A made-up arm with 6 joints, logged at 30 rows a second.
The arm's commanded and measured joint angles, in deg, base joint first. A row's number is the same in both.
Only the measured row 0 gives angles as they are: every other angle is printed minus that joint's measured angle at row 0.
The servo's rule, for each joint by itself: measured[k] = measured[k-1] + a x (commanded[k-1-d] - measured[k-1]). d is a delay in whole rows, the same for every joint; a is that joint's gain. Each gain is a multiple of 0.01, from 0.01 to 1. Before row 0 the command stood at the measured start. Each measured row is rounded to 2 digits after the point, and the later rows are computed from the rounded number. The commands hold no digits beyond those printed.
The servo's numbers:
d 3
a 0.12 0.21 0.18 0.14 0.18 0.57
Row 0, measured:
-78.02 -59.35 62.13 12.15 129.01 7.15
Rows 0 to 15, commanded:
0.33 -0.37 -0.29 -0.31 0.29 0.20
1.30 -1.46 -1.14 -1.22 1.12 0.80
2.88 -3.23 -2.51 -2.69 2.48 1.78
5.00 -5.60 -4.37 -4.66 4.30 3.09
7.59 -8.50 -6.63 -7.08 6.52 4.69
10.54 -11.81 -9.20 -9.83 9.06 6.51
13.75 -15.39 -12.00 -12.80 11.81 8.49
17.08 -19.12 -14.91 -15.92 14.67 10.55
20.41 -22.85 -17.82 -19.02 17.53 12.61
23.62 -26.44 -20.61 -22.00 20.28 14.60
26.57 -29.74 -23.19 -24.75 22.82 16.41
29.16 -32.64 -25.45 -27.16 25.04 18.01
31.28 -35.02 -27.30 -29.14 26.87 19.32
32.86 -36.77 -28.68 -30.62 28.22 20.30
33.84 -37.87 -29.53 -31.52 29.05 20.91
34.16 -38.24 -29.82 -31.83 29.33 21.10
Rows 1 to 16, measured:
0.00 0.00 0.00 0.00 0.00 0.00
0.00 0.00 0.00 0.00 0.00 0.00
0.00 0.00 0.00 0.00 0.00 0.00
0.04 -0.08 -0.05 -0.04 0.05 0.11
0.19 -0.37 -0.25 -0.21 0.24 0.50
0.51 -0.97 -0.66 -0.56 0.64 1.23
1.05 -1.94 -1.33 -1.13 1.30 2.29
1.83 -3.32 -2.28 -1.96 2.24 3.66
2.88 -5.10 -3.53 -3.06 3.47 5.28
4.18 -7.26 -5.05 -4.42 4.97 7.11
5.73 -9.75 -6.82 -6.03 6.72 9.07
7.49 -12.50 -8.80 -7.85 8.67 11.09
9.43 -15.43 -10.93 -9.83 10.76 13.09
11.49 -18.44 -13.14 -11.92 12.93 14.98
13.61 -21.42 -15.36 -14.05 15.11 16.71
15.73 -24.28 -17.51 -16.16 17.23 18.20

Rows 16 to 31, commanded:
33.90 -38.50 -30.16 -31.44 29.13 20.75
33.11 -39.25 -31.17 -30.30 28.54 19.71
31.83 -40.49 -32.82 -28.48 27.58 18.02
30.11 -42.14 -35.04 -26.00 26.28 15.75
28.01 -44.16 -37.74 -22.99 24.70 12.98
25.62 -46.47 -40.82 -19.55 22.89 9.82
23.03 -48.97 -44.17 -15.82 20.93 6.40
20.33 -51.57 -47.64 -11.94 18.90 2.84
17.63 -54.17 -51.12 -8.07 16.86 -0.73
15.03 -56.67 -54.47 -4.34 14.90 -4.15
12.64 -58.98 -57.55 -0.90 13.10 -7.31
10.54 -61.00 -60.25 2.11 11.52 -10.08
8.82 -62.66 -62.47 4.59 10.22 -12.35
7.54 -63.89 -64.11 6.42 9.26 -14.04
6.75 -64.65 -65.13 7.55 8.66 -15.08
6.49 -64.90 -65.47 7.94 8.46 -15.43
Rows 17 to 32, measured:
17.79 -26.90 -19.52 -18.18 19.21 19.40
19.72 -29.20 -21.32 -20.05 20.98 20.26
21.45 -31.10 -22.85 -21.70 22.48 20.74
22.94 -32.65 -24.17 -23.06 23.68 20.75
24.16 -34.04 -25.43 -24.07 24.55 20.16
25.08 -35.39 -26.76 -24.69 25.10 18.94
25.68 -36.81 -28.25 -24.87 25.31 17.12
25.96 -38.35 -29.96 -24.61 25.20 14.76
25.92 -40.06 -31.91 -23.90 24.78 11.94
25.57 -41.93 -34.12 -22.77 24.09 8.78
24.94 -43.95 -36.55 -21.25 23.16 5.39
24.06 -46.10 -39.17 -19.40 22.03 1.90
22.98 -48.32 -41.92 -17.29 20.75 -1.55
21.74 -50.56 -44.73 -15.00 19.37 -4.83
20.40 -52.75 -47.52 -12.60 17.96 -7.82
19.01 -54.83 -50.21 -10.19 16.57 -10.40

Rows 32 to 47, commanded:
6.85 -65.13 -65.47 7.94 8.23 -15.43
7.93 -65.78 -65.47 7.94 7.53 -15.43
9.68 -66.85 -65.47 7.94 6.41 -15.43
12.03 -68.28 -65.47 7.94 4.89 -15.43
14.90 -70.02 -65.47 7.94 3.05 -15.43
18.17 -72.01 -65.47 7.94 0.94 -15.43
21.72 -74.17 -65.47 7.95 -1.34 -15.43
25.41 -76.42 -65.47 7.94 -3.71 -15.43
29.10 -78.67 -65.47 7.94 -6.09 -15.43
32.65 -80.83 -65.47 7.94 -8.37 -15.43
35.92 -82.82 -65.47 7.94 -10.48 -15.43
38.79 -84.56 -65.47 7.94 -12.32 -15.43
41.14 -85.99 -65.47 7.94 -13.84 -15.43
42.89 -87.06 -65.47 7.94 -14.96 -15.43
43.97 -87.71 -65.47 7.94 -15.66 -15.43
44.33 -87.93 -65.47 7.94 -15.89 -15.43
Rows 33 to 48, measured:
17.63 -56.73 -52.71 -7.86 15.25 -12.47
16.32 -58.39 -54.95 -5.70 14.06 -13.96
15.14 -59.76 -56.84 -3.79 13.05 -14.80
14.15 -60.89 -58.39 -2.15 12.18 -15.16
13.40 -61.92 -59.66 -0.74 11.34 -15.31
12.95 -62.96 -60.71 0.48 10.45 -15.38
12.84 -64.08 -61.57 1.52 9.45 -15.41
13.09 -65.33 -62.27 2.42 8.30 -15.42
13.70 -66.73 -62.85 3.19 6.98 -15.43
14.66 -68.29 -63.32 3.86 5.48 -15.43
15.95 -70.00 -63.71 4.43 3.83 -15.43
17.53 -71.82 -64.03 4.92 2.04 -15.43
19.34 -73.71 -64.29 5.34 0.17 -15.43
21.33 -75.62 -64.50 5.70 -1.75 -15.43
23.43 -77.50 -64.67 6.01 -3.65 -15.43
25.56 -79.28 -64.81 6.28 -5.48 -15.43

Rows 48 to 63, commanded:
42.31 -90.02 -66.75 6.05 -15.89 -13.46
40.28 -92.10 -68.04 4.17 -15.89 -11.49
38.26 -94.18 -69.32 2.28 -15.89 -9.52
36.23 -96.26 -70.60 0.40 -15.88 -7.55
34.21 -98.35 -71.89 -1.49 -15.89 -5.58
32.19 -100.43 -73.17 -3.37 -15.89 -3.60
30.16 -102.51 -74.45 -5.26 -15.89 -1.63
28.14 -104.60 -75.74 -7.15 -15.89 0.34
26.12 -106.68 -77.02 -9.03 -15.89 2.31
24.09 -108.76 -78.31 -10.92 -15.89 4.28
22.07 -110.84 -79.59 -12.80 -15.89 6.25
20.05 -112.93 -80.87 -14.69 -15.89 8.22
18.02 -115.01 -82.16 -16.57 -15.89 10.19
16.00 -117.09 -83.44 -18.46 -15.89 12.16
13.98 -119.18 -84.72 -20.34 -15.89 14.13
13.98 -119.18 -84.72 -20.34 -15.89 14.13
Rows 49 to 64, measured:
27.64 -80.91 -64.93 6.51 -7.19 -15.43
29.60 -82.34 -65.03 6.71 -8.71 -15.43
31.37 -83.51 -65.11 6.88 -10.00 -15.43
32.68 -84.88 -65.41 6.76 -11.06 -14.31
33.59 -86.40 -65.88 6.40 -11.93 -12.70
34.15 -88.03 -66.50 5.82 -12.64 -10.89
34.40 -89.76 -67.24 5.06 -13.22 -8.99
34.38 -91.56 -68.08 4.14 -13.70 -7.05
34.12 -93.42 -69.00 3.09 -14.09 -5.08
33.64 -95.33 -69.98 1.92 -14.41 -3.11
32.98 -97.28 -71.02 0.65 -14.68 -1.14
32.16 -99.25 -72.10 -0.71 -14.90 0.83
31.19 -101.25 -73.22 -2.14 -15.08 2.80
30.10 -103.26 -74.37 -3.63 -15.23 4.77
28.89 -105.29 -75.54 -5.18 -15.35 6.74
27.59 -107.33 -76.73 -6.77 -15.45 8.71

